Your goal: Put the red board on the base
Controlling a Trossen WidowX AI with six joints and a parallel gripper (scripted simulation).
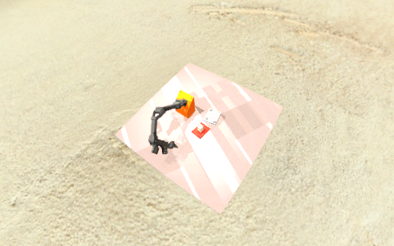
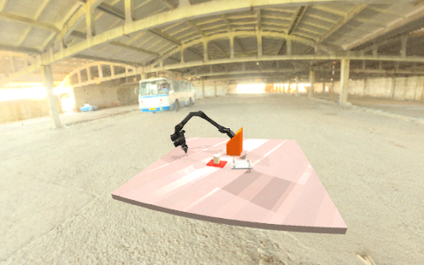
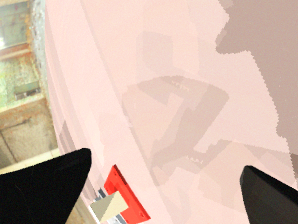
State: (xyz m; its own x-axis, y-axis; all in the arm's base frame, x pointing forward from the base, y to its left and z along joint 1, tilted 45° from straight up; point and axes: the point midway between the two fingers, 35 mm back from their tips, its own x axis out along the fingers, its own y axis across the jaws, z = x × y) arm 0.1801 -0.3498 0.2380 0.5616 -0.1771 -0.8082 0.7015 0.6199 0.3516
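My gripper tip is 30 cm to the right of the red board, 6 cm short of it and 4 cm above it. The rest, counted from my gripper tip: grey base (50 cm to the left, 6 cm below, 6 cm ahead).
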